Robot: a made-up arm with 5 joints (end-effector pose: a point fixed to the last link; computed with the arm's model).
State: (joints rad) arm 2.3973 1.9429 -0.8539 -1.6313 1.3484
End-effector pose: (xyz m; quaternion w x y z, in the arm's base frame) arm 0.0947 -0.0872 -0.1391 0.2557 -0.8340 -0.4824 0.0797
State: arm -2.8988 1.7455 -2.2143 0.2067 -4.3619
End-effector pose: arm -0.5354 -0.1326 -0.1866 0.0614 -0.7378 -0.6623 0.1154
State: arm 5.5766 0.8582 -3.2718 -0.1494 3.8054
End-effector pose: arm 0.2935 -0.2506 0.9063 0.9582 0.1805 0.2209 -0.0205
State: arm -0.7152 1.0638 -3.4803 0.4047 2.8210
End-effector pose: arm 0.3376 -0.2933 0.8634 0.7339 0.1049 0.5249 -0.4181
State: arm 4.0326 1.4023 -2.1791 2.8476 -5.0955
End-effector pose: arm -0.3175 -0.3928 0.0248 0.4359 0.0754 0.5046 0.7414
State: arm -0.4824 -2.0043 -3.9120 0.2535 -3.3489
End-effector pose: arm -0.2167 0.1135 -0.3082 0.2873 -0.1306 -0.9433 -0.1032
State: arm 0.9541 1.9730 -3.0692 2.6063 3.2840
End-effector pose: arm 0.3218 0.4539 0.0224 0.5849 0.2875 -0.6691 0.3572
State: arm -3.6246 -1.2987 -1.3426 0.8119 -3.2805
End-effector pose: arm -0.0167 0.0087 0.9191 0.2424 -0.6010 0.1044 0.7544
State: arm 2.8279 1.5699 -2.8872 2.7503 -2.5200
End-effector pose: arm -0.5744 0.1863 0.1917 0.1007 -0.6731 0.3399 -0.6490
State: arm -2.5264 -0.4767 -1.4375 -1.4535 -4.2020
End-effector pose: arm -0.2336 -0.1651 0.7947 0.2194 0.0755 0.0838 0.9691
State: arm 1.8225 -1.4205 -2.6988 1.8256 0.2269
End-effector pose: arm 0.1517 -0.5900 0.6245 0.7789 -0.2872 -0.2945 -0.4734
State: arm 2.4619 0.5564 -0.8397 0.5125 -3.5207
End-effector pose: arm -0.3082 0.2491 -0.0622 0.0577 0.9822 -0.1487 0.0987
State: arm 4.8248 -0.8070 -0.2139 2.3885 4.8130
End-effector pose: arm 0.0329 -0.2911 0.2317 0.6282 -0.7752 -0.0046 0.0672
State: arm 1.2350 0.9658 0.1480 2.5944 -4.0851
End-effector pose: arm -0.0708 -0.2030 0.1619 0.9500 -0.2477 0.1295 0.1394
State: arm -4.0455 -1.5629 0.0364 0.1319 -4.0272
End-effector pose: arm -0.2295 0.2915 0.4655 0.5009 -0.7665 0.0070 0.4018
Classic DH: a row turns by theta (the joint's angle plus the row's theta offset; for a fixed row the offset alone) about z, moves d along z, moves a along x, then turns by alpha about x. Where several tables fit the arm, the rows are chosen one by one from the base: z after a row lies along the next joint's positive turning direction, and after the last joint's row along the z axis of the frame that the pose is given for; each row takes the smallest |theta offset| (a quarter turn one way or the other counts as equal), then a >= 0, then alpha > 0; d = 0 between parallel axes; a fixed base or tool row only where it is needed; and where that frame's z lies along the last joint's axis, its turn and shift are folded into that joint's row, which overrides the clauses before.
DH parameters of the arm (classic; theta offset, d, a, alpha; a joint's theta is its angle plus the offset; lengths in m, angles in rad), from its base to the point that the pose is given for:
joint 1: 0 0.303 0 -1.5708
joint 2: -1.3861 0 0.1851 0
joint 3: -0.4081 0 -0.483 0
joint 4: -1.3474 0 -0.054 1.5708
joint 5: 3.1416 0.069 0 0

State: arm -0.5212 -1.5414 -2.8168 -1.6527 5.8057
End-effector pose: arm -0.5431 0.3118 0.3243 0.0650 -0.9905 0.0217 0.1191
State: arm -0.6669 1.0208 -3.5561 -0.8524 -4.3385
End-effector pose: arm 0.2233 -0.1758 0.8709 0.5918 0.0321 -0.1185 -0.7967
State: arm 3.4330 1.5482 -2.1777 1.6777 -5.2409
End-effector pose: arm -0.4920 -0.1476 -0.1258 0.3932 0.3175 0.8055 0.3095
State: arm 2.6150 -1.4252 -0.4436 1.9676 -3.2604
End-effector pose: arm -0.2513 0.1461 0.5296 0.0157 0.9781 -0.2022 0.0468
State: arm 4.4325 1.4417 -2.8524 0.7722 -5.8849
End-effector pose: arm -0.2076 -0.7221 0.3000 0.2084 0.4098 -0.8565 0.2347
